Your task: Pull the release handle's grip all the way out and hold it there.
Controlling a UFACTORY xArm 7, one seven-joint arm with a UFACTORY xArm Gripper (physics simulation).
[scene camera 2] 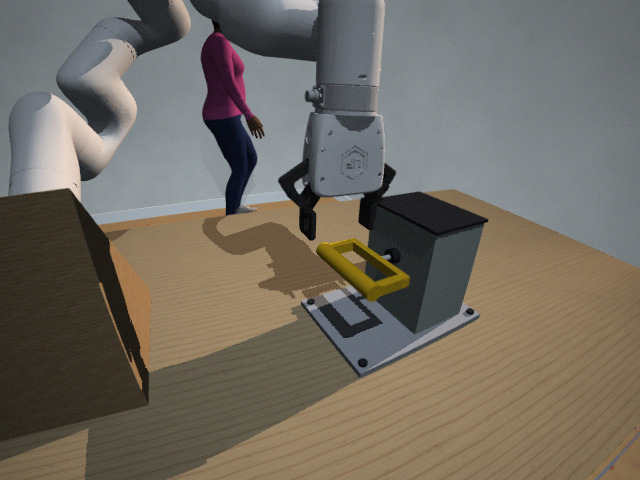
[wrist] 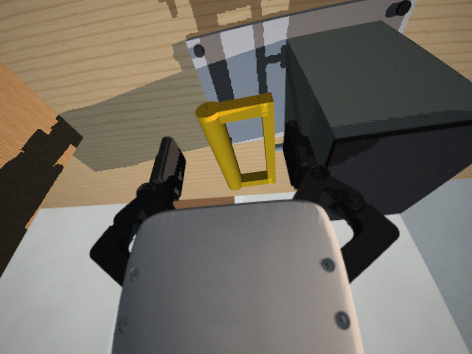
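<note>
The release handle's yellow grip (scene camera 2: 346, 271) (wrist: 221, 150) is the round bar of a rectangular frame, which stands out level from the side of a grey-green box (scene camera 2: 448, 281) (wrist: 385, 85). A short stretch of metal rod (scene camera 2: 386, 257) shows between the frame and the box's black collar (scene camera 2: 394, 255). The box stands on a grey base plate (scene camera 2: 377, 338) (wrist: 240, 45). My gripper (scene camera 2: 338, 232) (wrist: 230, 141) is open and empty, pointing down. In the scene view its fingers are above and behind the grip, apart from it; the right finger is close to the box.
A large wooden block (scene camera 2: 56, 310) (wrist: 22, 125) stands at the left. The box has a dark, flat top (scene camera 2: 434, 211). Dark bolt heads (scene camera 2: 362, 362) (wrist: 199, 50) sit at the plate's corners. A person in a pink top (scene camera 2: 219, 77) stands beyond the table's far edge.
</note>
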